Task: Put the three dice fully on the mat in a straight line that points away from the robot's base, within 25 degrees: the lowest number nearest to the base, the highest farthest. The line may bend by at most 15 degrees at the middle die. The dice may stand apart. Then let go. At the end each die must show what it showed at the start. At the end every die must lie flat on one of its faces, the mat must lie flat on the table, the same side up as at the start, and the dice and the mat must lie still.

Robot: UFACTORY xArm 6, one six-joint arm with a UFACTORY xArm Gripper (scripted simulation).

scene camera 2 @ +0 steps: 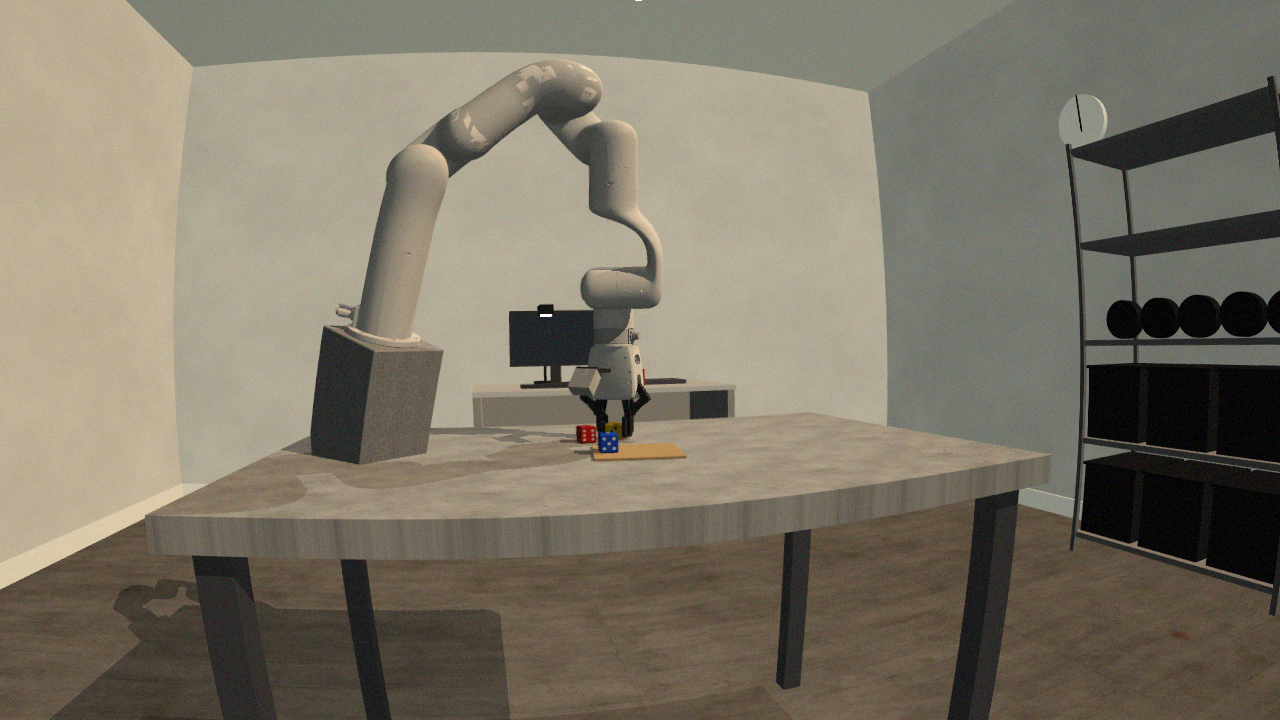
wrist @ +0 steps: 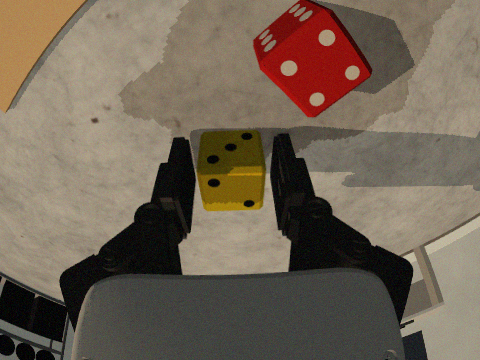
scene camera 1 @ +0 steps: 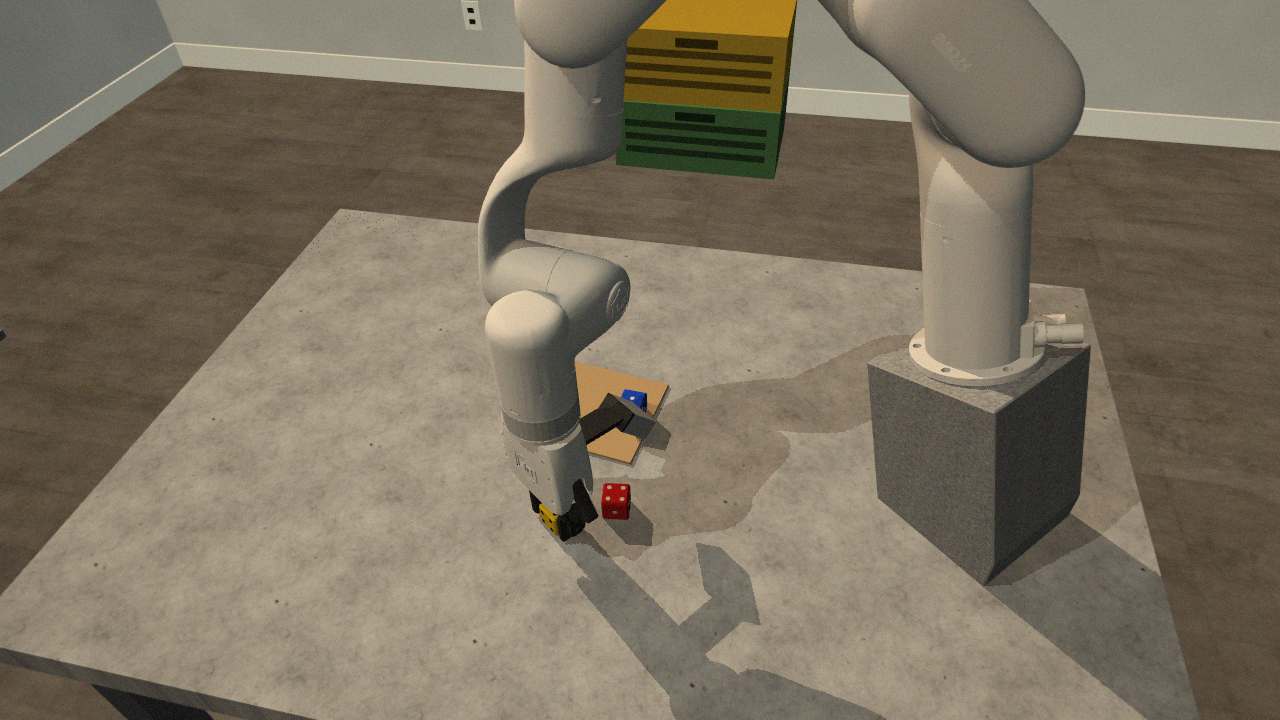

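Observation:
Through scene camera 1 I see a tan mat (scene camera 1: 594,383), a red die (scene camera 1: 616,498) and my gripper (scene camera 1: 559,519). The mat appears again at (scene camera 2: 626,452), and so does my gripper, at (scene camera 2: 615,436). A yellow die (wrist: 231,170) is visible to me as well, and there my gripper (wrist: 232,155) can also be seen.

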